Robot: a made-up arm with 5 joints.
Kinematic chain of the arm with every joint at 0, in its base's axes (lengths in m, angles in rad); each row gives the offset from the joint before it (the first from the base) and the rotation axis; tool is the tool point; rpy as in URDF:
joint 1: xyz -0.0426 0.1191 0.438 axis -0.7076 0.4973 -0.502
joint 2: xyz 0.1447 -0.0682 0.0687 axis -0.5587 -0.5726 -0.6
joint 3: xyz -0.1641 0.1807 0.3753 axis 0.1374 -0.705 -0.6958
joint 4: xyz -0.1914 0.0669 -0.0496 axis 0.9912 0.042 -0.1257
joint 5: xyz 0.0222 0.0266 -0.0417 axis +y
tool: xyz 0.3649 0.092 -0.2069 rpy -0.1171 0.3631 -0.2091
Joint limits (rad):
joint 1: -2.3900..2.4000
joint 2: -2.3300..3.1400
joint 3: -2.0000..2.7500
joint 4: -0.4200..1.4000
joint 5: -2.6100..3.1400
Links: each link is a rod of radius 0.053 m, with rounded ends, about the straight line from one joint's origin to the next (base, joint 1, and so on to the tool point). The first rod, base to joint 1, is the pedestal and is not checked.
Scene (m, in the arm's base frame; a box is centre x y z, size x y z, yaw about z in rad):
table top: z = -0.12
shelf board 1: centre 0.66 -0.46 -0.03 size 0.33 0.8 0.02 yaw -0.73
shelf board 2: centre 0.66 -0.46 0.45 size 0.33 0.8 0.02 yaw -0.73
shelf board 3: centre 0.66 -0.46 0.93 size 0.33 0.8 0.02 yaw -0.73
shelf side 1: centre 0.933 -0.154 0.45 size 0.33 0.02 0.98 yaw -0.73
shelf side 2: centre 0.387 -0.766 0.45 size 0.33 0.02 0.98 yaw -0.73
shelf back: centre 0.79 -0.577 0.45 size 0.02 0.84 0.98 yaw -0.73
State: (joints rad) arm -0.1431 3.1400 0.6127 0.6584 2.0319
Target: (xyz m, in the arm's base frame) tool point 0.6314 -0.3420 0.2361
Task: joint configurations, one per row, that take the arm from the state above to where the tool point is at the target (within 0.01 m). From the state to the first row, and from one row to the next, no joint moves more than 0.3 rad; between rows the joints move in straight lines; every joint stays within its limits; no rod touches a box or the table.
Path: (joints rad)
1: -0.1488 2.9167 0.7087 0.4527 1.7647
2: -0.1546 2.6935 0.8046 0.2471 1.4976
3: -0.1603 2.4702 0.9006 0.0414 1.2304
4: -0.1460 2.4729 0.6935 -0.0733 1.3254
5: -0.1318 2.4756 0.4864 -0.1879 1.4204
6: -0.1175 2.4782 0.2794 -0.3026 1.5154
7: -0.0329 2.5877 0.2519 -0.1241 1.6922
8: 0.0518 2.6972 0.2245 0.0543 1.8690

